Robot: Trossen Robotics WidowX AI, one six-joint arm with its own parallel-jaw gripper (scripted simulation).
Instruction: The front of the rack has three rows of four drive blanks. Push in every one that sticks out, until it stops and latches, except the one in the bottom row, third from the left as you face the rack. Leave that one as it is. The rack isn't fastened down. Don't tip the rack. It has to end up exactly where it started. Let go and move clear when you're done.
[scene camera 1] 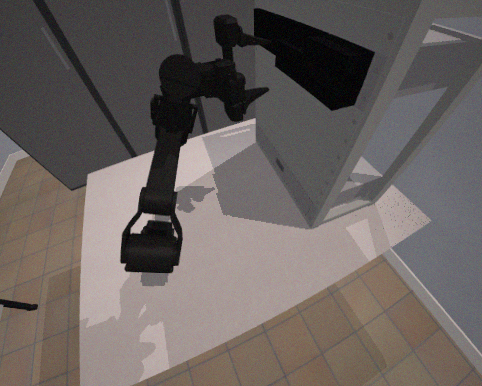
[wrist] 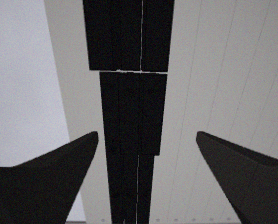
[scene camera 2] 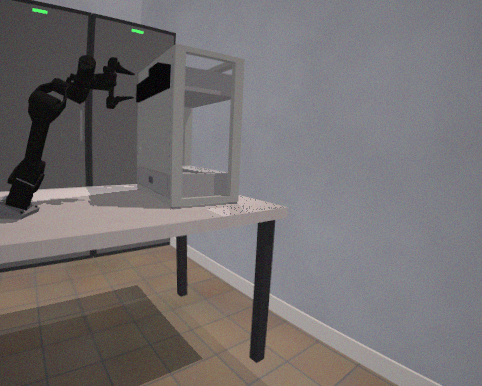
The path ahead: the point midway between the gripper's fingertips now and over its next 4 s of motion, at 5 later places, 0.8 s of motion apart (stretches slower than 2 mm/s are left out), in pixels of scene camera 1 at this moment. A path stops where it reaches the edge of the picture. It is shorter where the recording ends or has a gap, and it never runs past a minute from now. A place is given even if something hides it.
My gripper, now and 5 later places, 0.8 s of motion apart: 269, 67; 269, 65; 282, 55; 284, 53; 288, 53; 294, 52
